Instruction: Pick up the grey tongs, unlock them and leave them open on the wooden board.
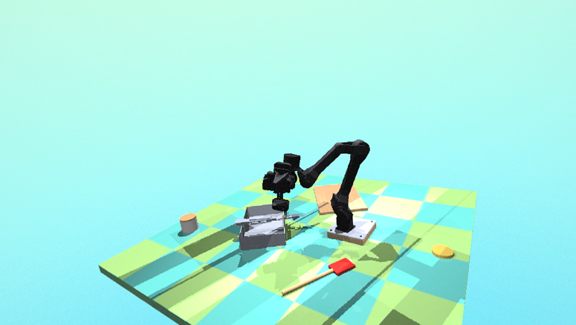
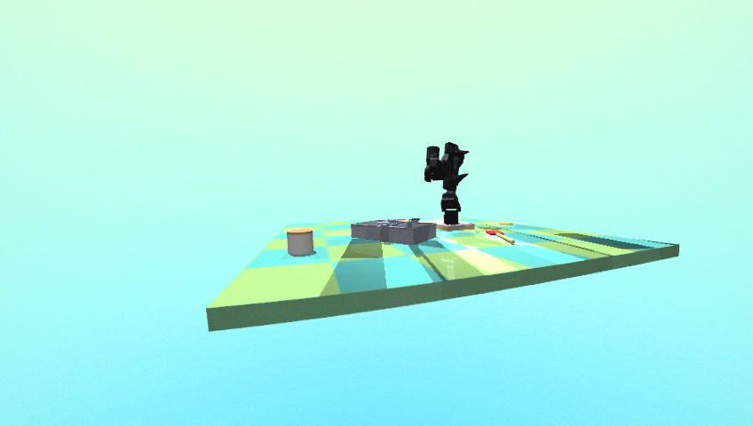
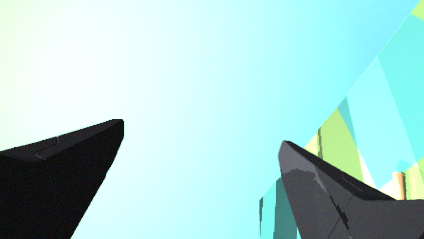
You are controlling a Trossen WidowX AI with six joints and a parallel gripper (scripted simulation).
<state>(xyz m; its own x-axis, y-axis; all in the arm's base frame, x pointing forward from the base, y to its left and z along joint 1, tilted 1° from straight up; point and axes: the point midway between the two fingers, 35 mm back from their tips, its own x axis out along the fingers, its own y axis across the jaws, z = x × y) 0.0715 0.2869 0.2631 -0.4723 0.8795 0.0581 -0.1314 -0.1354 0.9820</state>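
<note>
Now: gripper tip 22 cm above the yellow lock piece, 19 cm to the left of it and 18 cm short of it. Round my gripper tip: lidded canister (59 cm ahead, 26 cm below, 9 cm to the left); wooden board (60 cm to the right, 28 cm below, 18 cm ahead); grey roasting tin (27 cm ahead, 26 cm below, 13 cm to the right).
</note>
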